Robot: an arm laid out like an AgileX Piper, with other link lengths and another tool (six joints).
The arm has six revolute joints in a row. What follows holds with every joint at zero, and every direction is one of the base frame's. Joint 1 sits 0.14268 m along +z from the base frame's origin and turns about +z. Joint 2 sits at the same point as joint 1 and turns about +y. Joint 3 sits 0.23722 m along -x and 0.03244 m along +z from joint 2 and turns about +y. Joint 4 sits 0.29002 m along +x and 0.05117 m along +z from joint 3 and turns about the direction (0.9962, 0, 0.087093). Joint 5 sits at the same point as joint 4 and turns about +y. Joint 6 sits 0.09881 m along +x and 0.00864 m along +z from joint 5 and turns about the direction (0.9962, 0, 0.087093). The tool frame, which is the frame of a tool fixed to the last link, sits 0.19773 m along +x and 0.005 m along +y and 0.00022 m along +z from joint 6; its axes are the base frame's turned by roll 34.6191, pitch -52.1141 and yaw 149.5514 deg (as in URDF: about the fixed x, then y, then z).
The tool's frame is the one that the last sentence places.
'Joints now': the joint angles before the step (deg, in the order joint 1, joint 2, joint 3, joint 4, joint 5, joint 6). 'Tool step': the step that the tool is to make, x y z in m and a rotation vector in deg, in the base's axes. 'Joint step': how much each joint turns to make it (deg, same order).
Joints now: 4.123, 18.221, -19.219, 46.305, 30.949, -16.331
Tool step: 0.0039, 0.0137, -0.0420, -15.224, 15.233, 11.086
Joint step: 1.524, 25.233, -19.766, -12.358, 15.068, -1.256
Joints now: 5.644, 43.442, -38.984, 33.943, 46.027, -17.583
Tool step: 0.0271, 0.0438, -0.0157, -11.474, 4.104, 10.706
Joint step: 12.503, 21.063, -17.636, -13.226, 1.723, 4.239
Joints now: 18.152, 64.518, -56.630, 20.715, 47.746, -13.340
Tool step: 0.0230, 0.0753, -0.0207, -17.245, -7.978, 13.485
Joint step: 20.293, 16.918, -13.565, -25.807, -3.250, 10.697
